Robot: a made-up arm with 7 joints. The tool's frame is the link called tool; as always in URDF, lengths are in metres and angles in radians.
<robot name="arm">
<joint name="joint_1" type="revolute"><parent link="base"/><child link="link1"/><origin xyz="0 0 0.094" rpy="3.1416 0 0"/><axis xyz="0 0 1"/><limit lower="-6.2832" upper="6.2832" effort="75" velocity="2.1"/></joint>
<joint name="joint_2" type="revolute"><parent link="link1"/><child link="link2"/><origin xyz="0 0.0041 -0.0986" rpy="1.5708 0 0"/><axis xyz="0 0 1"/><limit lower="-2.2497" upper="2.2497" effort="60" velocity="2.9"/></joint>
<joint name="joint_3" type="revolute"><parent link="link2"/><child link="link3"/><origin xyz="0 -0.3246 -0.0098" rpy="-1.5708 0 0"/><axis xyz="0 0 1"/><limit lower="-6.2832" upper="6.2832" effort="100" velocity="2.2"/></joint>
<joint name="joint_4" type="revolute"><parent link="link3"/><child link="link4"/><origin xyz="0 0.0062 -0.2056" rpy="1.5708 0 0"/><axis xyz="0 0 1"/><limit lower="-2.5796" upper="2.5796" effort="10" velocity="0.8"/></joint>
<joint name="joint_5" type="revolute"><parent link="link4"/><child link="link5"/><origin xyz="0 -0.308 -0.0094" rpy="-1.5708 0 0"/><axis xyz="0 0 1"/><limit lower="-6.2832" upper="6.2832" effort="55" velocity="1.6"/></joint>
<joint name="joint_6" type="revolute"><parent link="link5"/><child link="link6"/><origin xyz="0 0.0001 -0.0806" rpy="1.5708 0 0"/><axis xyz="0 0 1"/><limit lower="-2.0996" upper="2.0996" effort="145" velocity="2.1"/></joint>
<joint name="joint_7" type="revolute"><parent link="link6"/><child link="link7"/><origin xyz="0 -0.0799 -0.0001" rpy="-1.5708 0 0"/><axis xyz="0 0 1"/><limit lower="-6.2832" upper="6.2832" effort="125" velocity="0.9"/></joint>
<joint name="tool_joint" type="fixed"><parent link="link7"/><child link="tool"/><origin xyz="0 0 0"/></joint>
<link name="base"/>
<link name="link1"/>
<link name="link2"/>
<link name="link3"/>
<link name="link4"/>
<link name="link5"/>
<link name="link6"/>
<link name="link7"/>
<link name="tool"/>
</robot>
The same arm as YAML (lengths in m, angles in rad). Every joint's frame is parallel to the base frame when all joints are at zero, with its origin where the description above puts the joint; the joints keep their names.
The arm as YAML. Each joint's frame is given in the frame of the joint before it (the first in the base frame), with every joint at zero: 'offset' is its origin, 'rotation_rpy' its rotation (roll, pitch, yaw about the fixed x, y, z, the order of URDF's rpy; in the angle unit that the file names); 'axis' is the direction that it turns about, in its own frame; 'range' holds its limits. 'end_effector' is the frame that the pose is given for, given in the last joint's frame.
length_unit: m
angle_unit: rad
chain:
  - id: joint_1
    offset: [0.0, 0.0, 0.094]
    rotation_rpy: [0.0, 0.0, 0.0]
    axis: "-z"
    range: [-6.2832, 6.2832]
  - id: joint_2
    offset: [0.0, -0.0041, 0.0986]
    rotation_rpy: [0.0, 0.0, 0.0]
    axis: "+y"
    range: [-2.2497, 2.2497]
  - id: joint_3
    offset: [0.0, -0.0098, 0.3246]
    rotation_rpy: [0.0, 0.0, 0.0]
    axis: "-z"
    range: [-6.2832, 6.2832]
  - id: joint_4
    offset: [0.0, -0.0062, 0.2056]
    rotation_rpy: [0.0, 0.0, 0.0]
    axis: "+y"
    range: [-2.5796, 2.5796]
  - id: joint_5
    offset: [0.0, -0.0094, 0.308]
    rotation_rpy: [0.0, 0.0, 0.0]
    axis: "-z"
    range: [-6.2832, 6.2832]
  - id: joint_6
    offset: [0.0, -0.0001, 0.0806]
    rotation_rpy: [0.0, 0.0, 0.0]
    axis: "+y"
    range: [-2.0996, 2.0996]
  - id: joint_7
    offset: [0.0, -0.0001, 0.0799]
    rotation_rpy: [0.0, 0.0, 0.0]
    axis: "-z"
    range: [-6.2832, 6.2832]
end_effector:
  offset: [0.0, 0.0, 0.0]
  rotation_rpy: [-3.1416, 0.0, 0.0]

